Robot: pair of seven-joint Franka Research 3 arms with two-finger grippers.
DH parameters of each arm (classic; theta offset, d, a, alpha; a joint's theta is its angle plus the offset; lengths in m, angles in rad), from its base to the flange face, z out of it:
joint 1: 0 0.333 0 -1.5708
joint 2: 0 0 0 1.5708
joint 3: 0 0.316 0.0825 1.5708
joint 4: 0 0 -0.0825 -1.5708
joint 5: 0 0.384 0 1.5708
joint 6: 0 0 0.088 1.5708
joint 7: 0 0.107 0 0
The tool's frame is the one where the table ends.
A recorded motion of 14 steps. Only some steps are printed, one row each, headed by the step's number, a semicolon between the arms.
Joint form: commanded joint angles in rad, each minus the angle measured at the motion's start. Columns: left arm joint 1, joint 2, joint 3, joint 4, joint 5, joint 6, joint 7; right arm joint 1, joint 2, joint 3, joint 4, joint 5, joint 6, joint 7.
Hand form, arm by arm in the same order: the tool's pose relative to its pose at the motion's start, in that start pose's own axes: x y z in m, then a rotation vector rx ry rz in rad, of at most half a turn. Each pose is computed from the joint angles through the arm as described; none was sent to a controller.
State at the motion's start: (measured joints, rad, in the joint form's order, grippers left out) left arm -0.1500 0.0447 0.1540 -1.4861 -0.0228 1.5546 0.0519; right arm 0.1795 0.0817 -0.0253 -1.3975 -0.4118 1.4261 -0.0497
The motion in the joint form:
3: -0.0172 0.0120 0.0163 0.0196 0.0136 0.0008 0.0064; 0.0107 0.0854 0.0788 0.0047 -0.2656 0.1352 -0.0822
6: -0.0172 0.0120 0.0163 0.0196 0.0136 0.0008 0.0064; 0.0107 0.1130 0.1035 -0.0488 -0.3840 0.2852 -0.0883
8: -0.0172 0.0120 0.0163 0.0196 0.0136 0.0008 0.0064; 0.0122 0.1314 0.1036 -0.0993 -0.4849 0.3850 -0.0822
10: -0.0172 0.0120 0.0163 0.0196 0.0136 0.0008 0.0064; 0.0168 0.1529 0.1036 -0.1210 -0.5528 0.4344 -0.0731
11: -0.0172 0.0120 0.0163 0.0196 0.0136 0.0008 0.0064; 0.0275 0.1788 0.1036 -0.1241 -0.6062 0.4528 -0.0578
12: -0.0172 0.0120 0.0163 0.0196 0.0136 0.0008 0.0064; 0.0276 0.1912 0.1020 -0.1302 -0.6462 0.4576 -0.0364
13: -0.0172 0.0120 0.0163 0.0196 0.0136 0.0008 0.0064; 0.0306 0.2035 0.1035 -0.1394 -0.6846 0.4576 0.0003
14: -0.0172 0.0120 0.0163 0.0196 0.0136 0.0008 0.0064; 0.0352 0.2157 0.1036 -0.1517 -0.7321 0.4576 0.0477
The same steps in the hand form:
3: 0.0038 -0.0002 -0.0025 0.0168 0.0078 0.0074; 0.0455 -0.0364 0.0062 -0.2675 0.0870 -0.1795
6: 0.0038 -0.0002 -0.0025 0.0168 0.0078 0.0074; 0.0701 -0.0610 0.0210 -0.3842 0.1767 -0.2721
8: 0.0038 -0.0002 -0.0025 0.0168 0.0078 0.0074; 0.0848 -0.0743 0.0401 -0.4785 0.2200 -0.3364
10: 0.0038 -0.0002 -0.0025 0.0168 0.0078 0.0074; 0.0950 -0.0858 0.0538 -0.5379 0.2392 -0.3791
11: 0.0038 -0.0002 -0.0025 0.0168 0.0078 0.0074; 0.1037 -0.0980 0.0637 -0.5832 0.2462 -0.4047
12: 0.0038 -0.0002 -0.0025 0.0168 0.0078 0.0074; 0.1076 -0.0998 0.0720 -0.6170 0.2429 -0.4034
13: 0.0038 -0.0002 -0.0025 0.0168 0.0078 0.0074; 0.1108 -0.1054 0.0807 -0.6466 0.2427 -0.3930
14: 0.0038 -0.0002 -0.0025 0.0168 0.0078 0.0074; 0.1138 -0.1115 0.0901 -0.6837 0.2464 -0.3773

